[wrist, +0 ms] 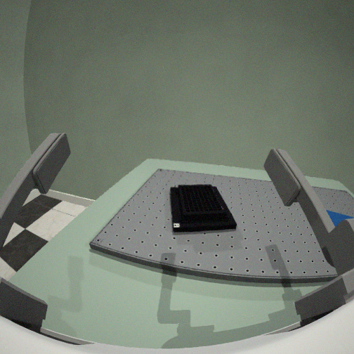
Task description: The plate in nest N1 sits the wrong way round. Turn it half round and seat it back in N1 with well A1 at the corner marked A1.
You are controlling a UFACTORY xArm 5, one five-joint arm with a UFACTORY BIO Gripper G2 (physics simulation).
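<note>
A black well plate (201, 199) sits in a black nest (204, 226) on the perforated grey board, a little below and right of the middle of the wrist view. A small white label with a dark mark shows on the nest's near left corner; its text is too small to read. The corner mark A1 and well A1 cannot be made out. My gripper (167, 170) is open, its two fingers wide apart at the left and right of the view. It is above and back from the plate, not touching it.
The perforated grey board (135, 235) lies on a pale green table (55, 280). Part of a blue area (340, 215) shows behind the right finger. Shadows of the arm and fingers fall on the table's near part. A checkered floor (50, 215) shows at the left.
</note>
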